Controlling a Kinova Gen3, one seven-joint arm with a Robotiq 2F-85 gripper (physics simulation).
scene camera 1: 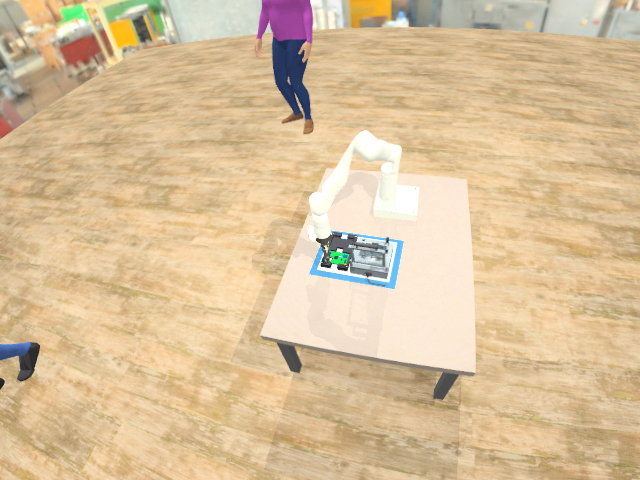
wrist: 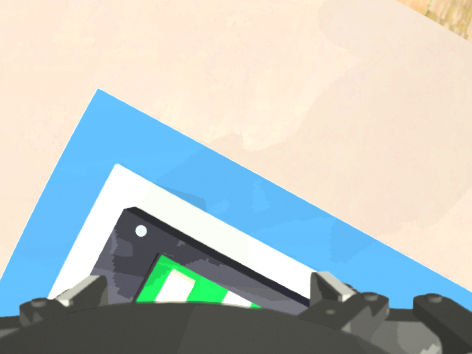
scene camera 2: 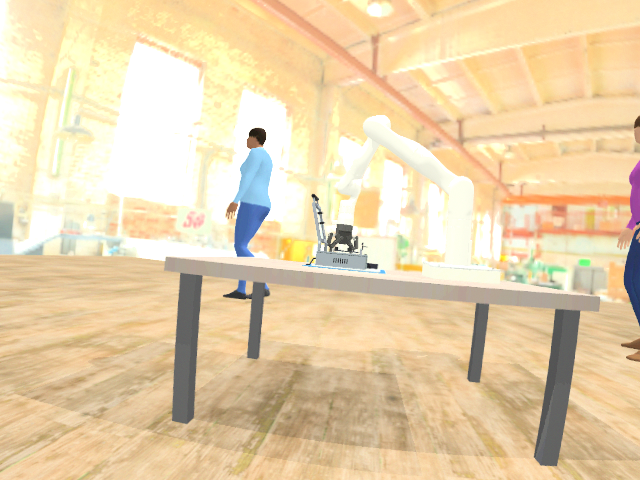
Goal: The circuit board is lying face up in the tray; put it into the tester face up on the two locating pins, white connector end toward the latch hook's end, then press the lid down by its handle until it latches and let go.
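Frame: origin at the arm's base, x right, y down, z ahead, level; centimetres.
Seen in the pictures: gripper, fingertip midpoint: (scene camera 1: 325,254) (wrist: 209,298); arm's base, link origin: (scene camera 1: 387,196) (scene camera 2: 456,264).
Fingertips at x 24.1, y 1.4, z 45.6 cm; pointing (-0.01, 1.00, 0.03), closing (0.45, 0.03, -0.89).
Observation:
Pixels of each thing's middle, then the offset from my fingertips to it. "pt": a spot on its surface instead. Level surfaces: height alone.
- green circuit board, body centre: (scene camera 1: 336,257) dy +1.8, dx -5.2, dz -0.6 cm
- blue-bordered white mat, surface height: dy +3.9 cm
- thin post, body centre: (scene camera 2: 364,246) (scene camera 1: 387,239) dy -5.1, dx -28.5, dz -9.9 cm
- dark cable, surface spot: (scene camera 1: 374,283) pt dy +3.3, dx -25.3, dz +10.6 cm
The green circuit board (scene camera 1: 339,257) (wrist: 205,291) lies face up in the dark tray (scene camera 1: 338,242) (wrist: 120,265); white parts show on it in the wrist view, and its lower part is hidden behind the gripper body. My gripper (scene camera 1: 326,260) (scene camera 2: 343,250) (wrist: 209,298) is open and empty, low over the board, with its fingers spread to either side. The grey tester (scene camera 1: 369,272) (scene camera 2: 341,259) stands beside the tray, to the right in scene view 1. Its lid (scene camera 2: 318,222) stands raised, with the dark handle at its top. The locating pins are too small to make out.
The tray and tester stand on a blue-bordered white mat (scene camera 1: 398,262) (wrist: 240,185) on the table (scene camera 1: 429,320) (scene camera 2: 258,272). A thin post (scene camera 1: 387,240) (scene camera 2: 362,246) rises at the tester's robot side. A dark cable (scene camera 1: 374,283) lies at its front. People stand away from the table.

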